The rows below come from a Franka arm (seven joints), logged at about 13 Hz.
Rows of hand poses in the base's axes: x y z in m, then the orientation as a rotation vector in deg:
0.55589, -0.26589, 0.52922, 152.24, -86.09, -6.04
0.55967, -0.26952, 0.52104, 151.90, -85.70, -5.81
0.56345, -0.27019, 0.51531, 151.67, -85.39, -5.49
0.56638, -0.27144, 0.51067, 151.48, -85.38, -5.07
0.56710, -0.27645, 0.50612, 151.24, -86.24, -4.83
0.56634, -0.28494, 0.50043, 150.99, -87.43, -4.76
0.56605, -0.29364, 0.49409, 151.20, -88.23, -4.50
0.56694, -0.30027, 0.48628, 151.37, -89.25, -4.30
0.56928, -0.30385, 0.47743, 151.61, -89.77, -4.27
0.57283, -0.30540, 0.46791, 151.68, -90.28, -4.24
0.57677, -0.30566, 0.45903, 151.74, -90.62, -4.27
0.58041, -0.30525, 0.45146, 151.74, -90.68, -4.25
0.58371, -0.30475, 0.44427, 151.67, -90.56, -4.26
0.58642, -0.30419, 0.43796, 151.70, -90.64, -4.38
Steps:
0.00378, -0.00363, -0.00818, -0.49, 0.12, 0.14
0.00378, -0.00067, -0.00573, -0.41, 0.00, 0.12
0.00293, -0.00125, -0.00464, -0.30, -0.15, -0.04
0.00072, -0.00501, -0.00455, 0.07, -0.26, -0.57
-0.00076, -0.00849, -0.00569, 0.26, -0.25, -0.77
-0.00029, -0.00870, -0.00634, 0.39, -0.46, -0.39
0.00089, -0.00663, -0.00781, 0.47, -0.47, -0.53
0.00234, -0.00358, -0.00885, 0.38, -0.27, -0.22
0.00355, -0.00155, -0.00952, 0.25, -0.19, -0.27
0.00394, -0.00026, -0.00888, 0.20, -0.10, -0.18
0.00364, 0.00041, -0.00757, 0.02, -0.03, -0.03
0.00330, 0.00050, -0.00719, -0.10, 0.07, 0.05
0.00271, 0.00056, -0.00631, 0.10, 0.03, -0.04

